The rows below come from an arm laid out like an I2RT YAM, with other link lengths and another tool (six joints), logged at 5 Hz.
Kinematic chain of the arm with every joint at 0, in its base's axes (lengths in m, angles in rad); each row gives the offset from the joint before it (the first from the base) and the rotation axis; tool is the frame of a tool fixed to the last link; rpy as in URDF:
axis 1: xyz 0 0 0.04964 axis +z
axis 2: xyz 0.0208 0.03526 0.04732 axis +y
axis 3: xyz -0.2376 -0.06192 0 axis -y
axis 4: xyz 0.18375 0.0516 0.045 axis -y
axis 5: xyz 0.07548 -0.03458 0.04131 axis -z
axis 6: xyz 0.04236 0 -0.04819 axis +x
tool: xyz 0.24 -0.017 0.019 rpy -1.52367 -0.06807 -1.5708
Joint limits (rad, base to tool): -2.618..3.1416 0..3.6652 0..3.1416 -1.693..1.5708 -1.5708..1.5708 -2.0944..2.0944
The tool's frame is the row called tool.
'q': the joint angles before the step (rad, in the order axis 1, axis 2, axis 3, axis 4, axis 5, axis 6). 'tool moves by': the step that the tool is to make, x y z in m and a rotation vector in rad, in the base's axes. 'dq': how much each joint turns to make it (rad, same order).
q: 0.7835, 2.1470, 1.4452, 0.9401, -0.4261, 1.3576
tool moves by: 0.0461, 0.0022, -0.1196, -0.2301, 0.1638, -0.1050
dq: -0.0076, 0.1202, 0.1150, -0.2960, 0.0925, -0.0610
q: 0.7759, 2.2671, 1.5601, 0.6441, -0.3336, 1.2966
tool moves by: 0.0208, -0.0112, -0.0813, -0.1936, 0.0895, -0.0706
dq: 0.0021, 0.0871, 0.1282, -0.2594, 0.0844, -0.0643
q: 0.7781, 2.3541, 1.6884, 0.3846, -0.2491, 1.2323
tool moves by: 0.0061, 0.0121, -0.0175, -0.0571, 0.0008, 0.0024
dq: 0.0166, 0.0802, 0.1514, -0.1203, 0.0255, -0.0346
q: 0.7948, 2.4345, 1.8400, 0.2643, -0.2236, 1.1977
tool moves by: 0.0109, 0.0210, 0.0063, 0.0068, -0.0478, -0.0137
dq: 0.0286, 0.0918, 0.1586, -0.0320, 0.0494, -0.0157
